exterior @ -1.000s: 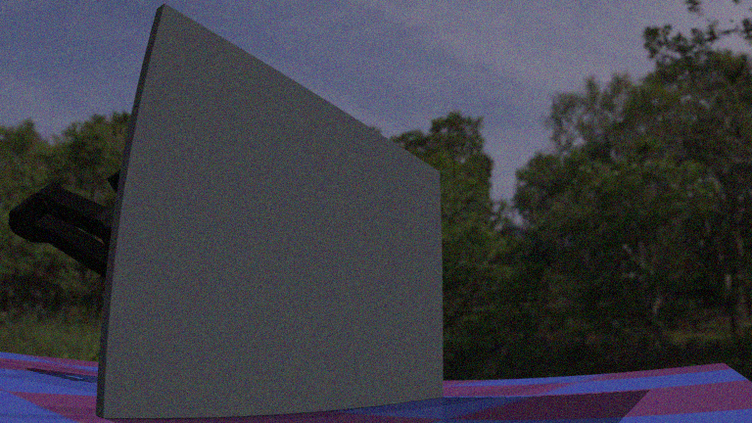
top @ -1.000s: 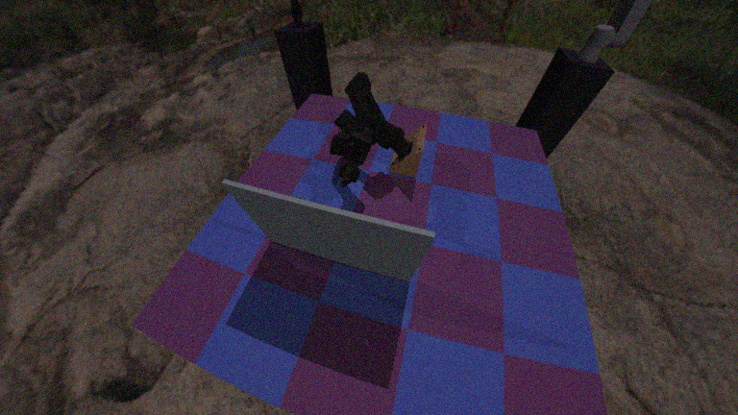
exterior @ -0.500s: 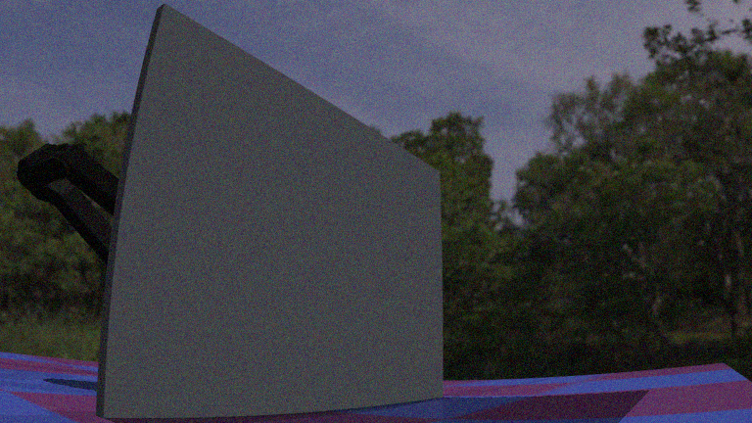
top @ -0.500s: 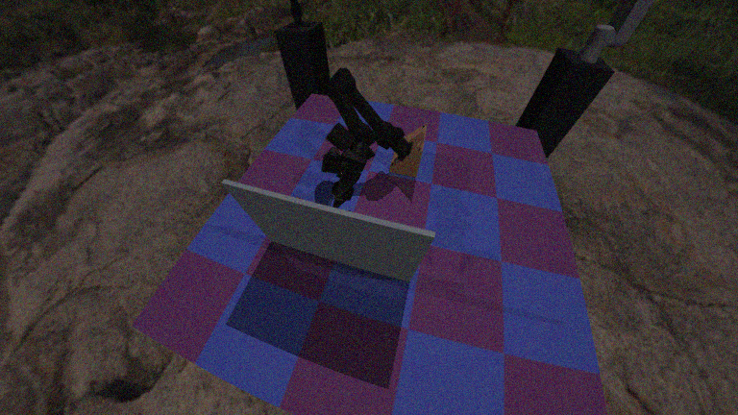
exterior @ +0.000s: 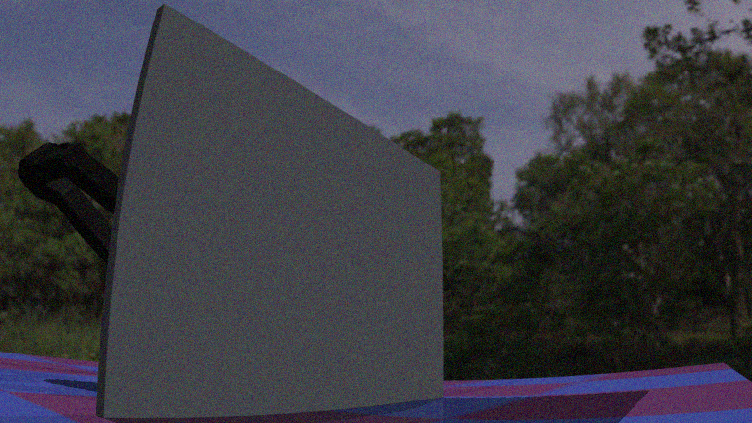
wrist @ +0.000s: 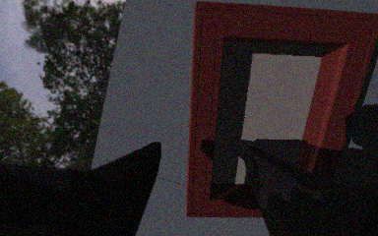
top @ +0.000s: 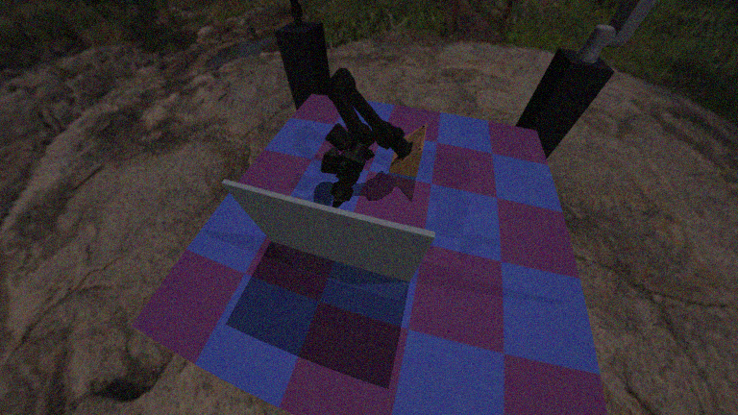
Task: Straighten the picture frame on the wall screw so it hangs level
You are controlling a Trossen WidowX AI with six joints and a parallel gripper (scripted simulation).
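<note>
The picture frame lies 5 cm ahead of my gripper tip, 2 cm to the right of it and 5 cm below it. From my gripper tip the other things lie so: grey wall panel (6 cm ahead, 7 cm below).
</note>
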